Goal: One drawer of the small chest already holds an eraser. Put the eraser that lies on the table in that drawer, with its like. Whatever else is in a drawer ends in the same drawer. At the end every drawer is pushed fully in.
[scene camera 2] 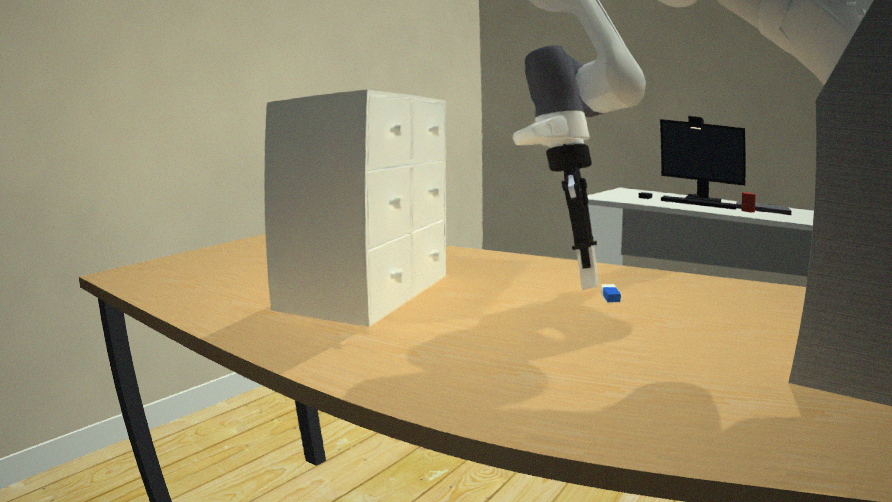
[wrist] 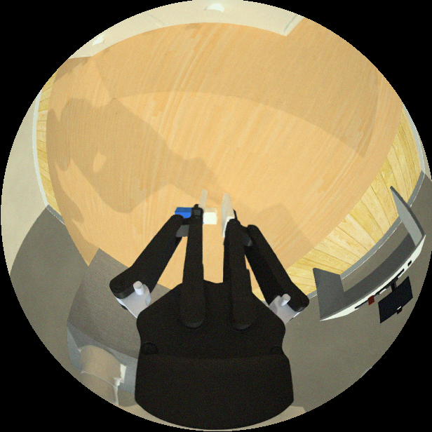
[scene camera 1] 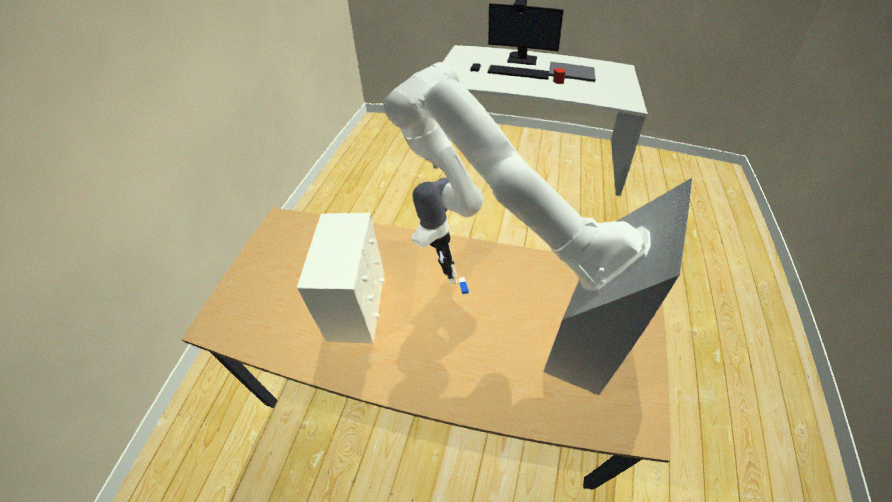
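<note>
The eraser, blue with a white end (scene camera 1: pixel 463 287) (scene camera 2: pixel 611 293) (wrist: pixel 183 212), lies flat on the table. The small white chest (scene camera 1: pixel 337 249) (scene camera 2: pixel 318 206) stands to the left; its drawer fronts look flush and their contents are hidden. My gripper (scene camera 1: pixel 453 280) (scene camera 2: pixel 588 287) (wrist: pixel 213 199) is shut to a narrow gap, with nothing held. Its fingertips are low over the table, close to the eraser on the chest side. In the wrist view the left finger crosses in front of the eraser, and the white end shows in line with the gap.
The table (scene camera 1: pixel 499 399) (scene camera 2: pixel 436 387) carries the chest at one end and the grey arm pedestal (scene camera 1: pixel 599 337) (scene camera 2: pixel 848 249) at the other. A white desk (scene camera 1: pixel 536 93) (scene camera 2: pixel 599 198) with a monitor (scene camera 1: pixel 524 26) (scene camera 2: pixel 702 152) and a red cup (scene camera 1: pixel 559 75) (scene camera 2: pixel 748 202) stands behind.
</note>
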